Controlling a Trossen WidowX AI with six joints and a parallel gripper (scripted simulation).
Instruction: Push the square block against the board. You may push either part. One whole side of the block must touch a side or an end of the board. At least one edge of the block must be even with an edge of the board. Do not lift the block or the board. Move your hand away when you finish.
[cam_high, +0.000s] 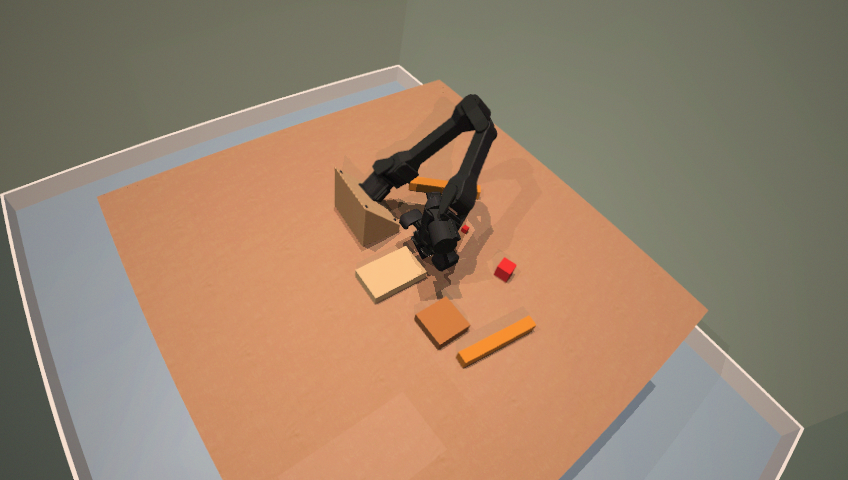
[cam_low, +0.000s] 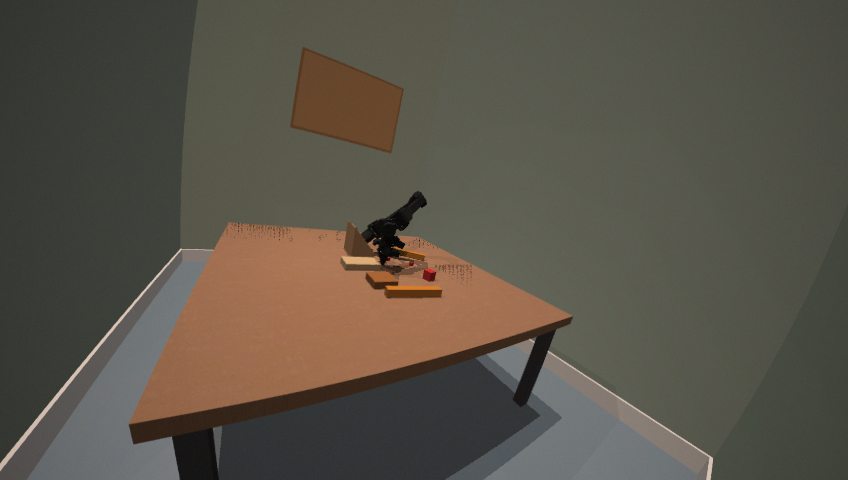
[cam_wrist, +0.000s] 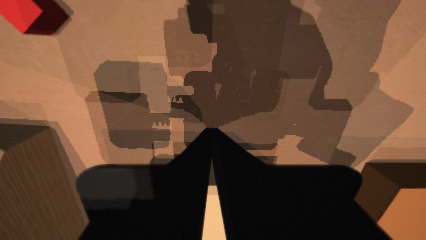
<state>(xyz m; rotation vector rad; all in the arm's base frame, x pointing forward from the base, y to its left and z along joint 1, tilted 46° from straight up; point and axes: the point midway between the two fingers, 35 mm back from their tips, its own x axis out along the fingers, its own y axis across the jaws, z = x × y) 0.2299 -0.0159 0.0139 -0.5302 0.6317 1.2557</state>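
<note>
The pale tan flat slab is 110 mm to the right of my gripper tip, 10 mm behind it and 10 mm above it. From my gripper tip the other things lie so: orange-brown square block (170 mm ahead, 100 mm to the right, 10 mm above).
</note>
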